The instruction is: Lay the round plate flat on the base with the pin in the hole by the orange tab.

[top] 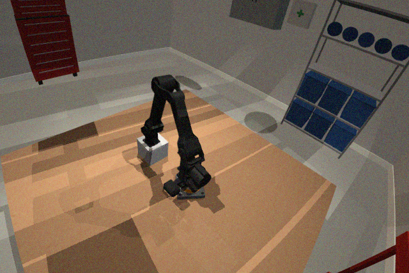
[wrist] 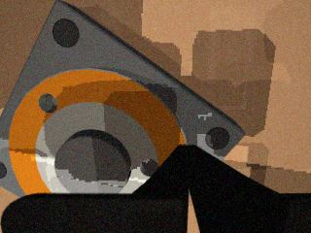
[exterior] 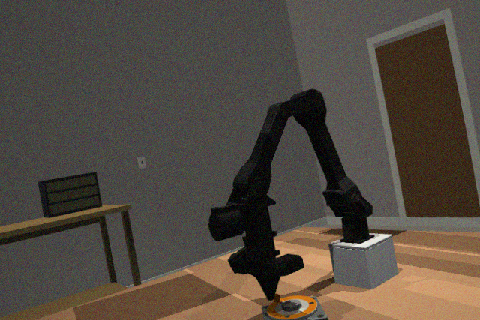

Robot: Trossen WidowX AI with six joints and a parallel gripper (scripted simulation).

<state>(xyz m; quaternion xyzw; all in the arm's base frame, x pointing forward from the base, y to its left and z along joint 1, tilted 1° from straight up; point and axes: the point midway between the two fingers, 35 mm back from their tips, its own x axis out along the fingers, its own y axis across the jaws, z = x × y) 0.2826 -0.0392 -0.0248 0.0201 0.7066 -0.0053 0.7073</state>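
The round plate lies 30 mm to the left of my gripper tip, 10 mm below it and 10 mm behind it. Round my gripper tip: square grey base (50 mm to the left, 20 mm below, 10 mm behind).
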